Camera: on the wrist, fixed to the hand. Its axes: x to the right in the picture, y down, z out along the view.
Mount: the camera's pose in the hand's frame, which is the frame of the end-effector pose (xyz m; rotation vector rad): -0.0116 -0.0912 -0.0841 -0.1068 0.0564 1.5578
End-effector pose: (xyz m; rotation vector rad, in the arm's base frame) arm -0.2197 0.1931 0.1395 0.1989 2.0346 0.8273
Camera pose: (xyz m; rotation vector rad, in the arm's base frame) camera -0.2645 0.0782 0.1216 1.8220 1.5766 1.7956
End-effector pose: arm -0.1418 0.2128 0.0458 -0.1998 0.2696 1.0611
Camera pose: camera -0.0772 0.1355 -0.0275 -0.0852 0.4232 2.6183
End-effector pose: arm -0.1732 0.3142 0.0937 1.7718 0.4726 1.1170
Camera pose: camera -0.2362 0.3921 0.0196 1.8792 -1.1641 2.0959
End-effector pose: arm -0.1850 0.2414 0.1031 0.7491 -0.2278 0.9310
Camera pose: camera -0.1307 0.2567 -0.0080 0.3302 -0.8599 2.3692
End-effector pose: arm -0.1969 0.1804 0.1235 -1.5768 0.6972 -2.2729
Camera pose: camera -0.2677 0.2817 0.1395 -0.4718 1.3717 -1.0588
